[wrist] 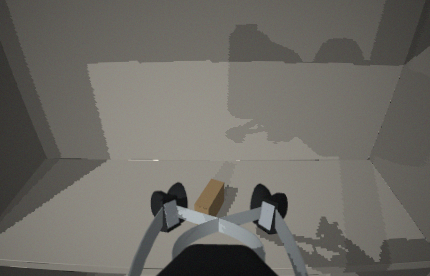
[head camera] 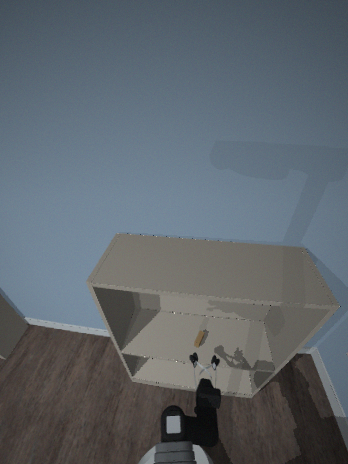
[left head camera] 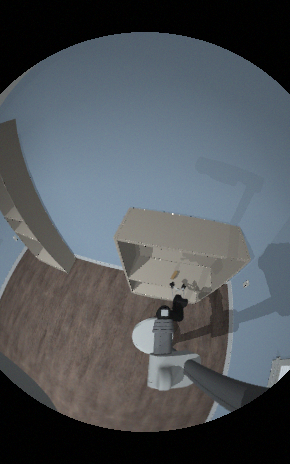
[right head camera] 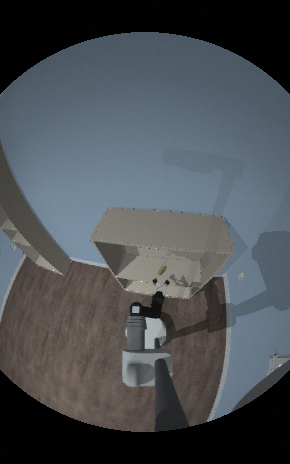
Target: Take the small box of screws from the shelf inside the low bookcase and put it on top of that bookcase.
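Where they show: gripper, fingertip midpoint: [wrist: 219,199] [head camera: 204,355] [left head camera: 177,283] [right head camera: 160,279]; robot's base at its link origin: [left head camera: 151,334] [right head camera: 146,331].
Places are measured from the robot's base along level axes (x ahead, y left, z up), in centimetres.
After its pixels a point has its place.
Observation:
The small box of screws [head camera: 199,338] @(z 53.9, x 54.1, y -14.5 cm) [left head camera: 174,274] @(z 53.7, x 53.9, y -14.9 cm) [right head camera: 162,270] @(z 52.6, x 54.5, y -16.5 cm) [wrist: 210,196] @(z 53.9, x 54.1, y -14.7 cm) is a narrow orange-brown block. It stands on the shelf [head camera: 160,337] @(z 48.8, x 57.9, y 5.5 cm) inside the low bookcase [head camera: 200,265] @(z 103.3, x 57.4, y -11.4 cm) [left head camera: 185,230] @(z 103.3, x 58.4, y -12.4 cm) [right head camera: 160,227] @(z 103.2, x 57.0, y -13.0 cm), set at a slant. My gripper [head camera: 205,360] @(z 67.4, x 40.7, y -13.5 cm) [left head camera: 178,285] @(z 67.4, x 40.7, y -13.5 cm) [right head camera: 161,282] @(z 67.4, x 40.7, y -13.5 cm) [wrist: 219,199] @(z 67.4, x 40.7, y -13.5 cm) is open and empty, at the front of the bookcase opening. In the wrist view the box shows between the two fingertips, nearer the left one, and lies beyond them. The gripper's bands hide the foot of the box's near end.
The bookcase's top board is above the shelf, with side panels [head camera: 111,320] @(z 75.2, x 53.5, y 25.2 cm) at left and right. The blue wall [head camera: 150,125] @(z 145.6, x 78.1, y 4.5 cm) stands behind it. Another shelf unit [left head camera: 37,200] @(z 108.1, x 89.9, y 123.4 cm) stands at the far left. My shadow falls on the shelf and the wall.

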